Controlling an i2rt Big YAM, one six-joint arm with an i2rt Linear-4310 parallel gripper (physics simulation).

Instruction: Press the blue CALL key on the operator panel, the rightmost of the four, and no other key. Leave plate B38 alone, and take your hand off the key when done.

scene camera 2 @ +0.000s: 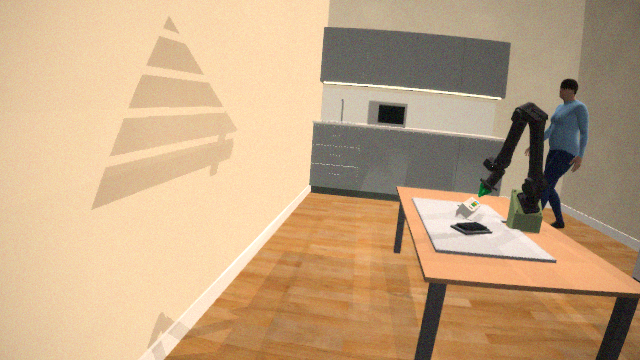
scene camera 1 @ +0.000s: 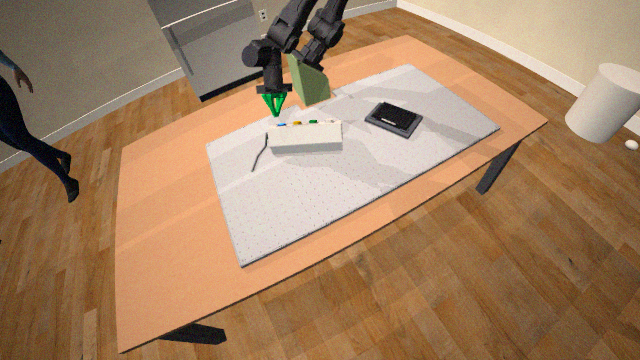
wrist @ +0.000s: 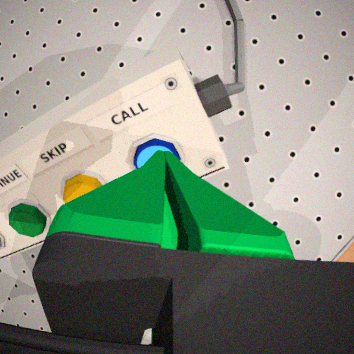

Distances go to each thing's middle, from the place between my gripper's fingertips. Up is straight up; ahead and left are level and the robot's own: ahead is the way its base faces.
Right now the green key (wrist: 29, 220) is 60 mm ahead of my hand, 90 mm to the left of it and 30 mm below it.
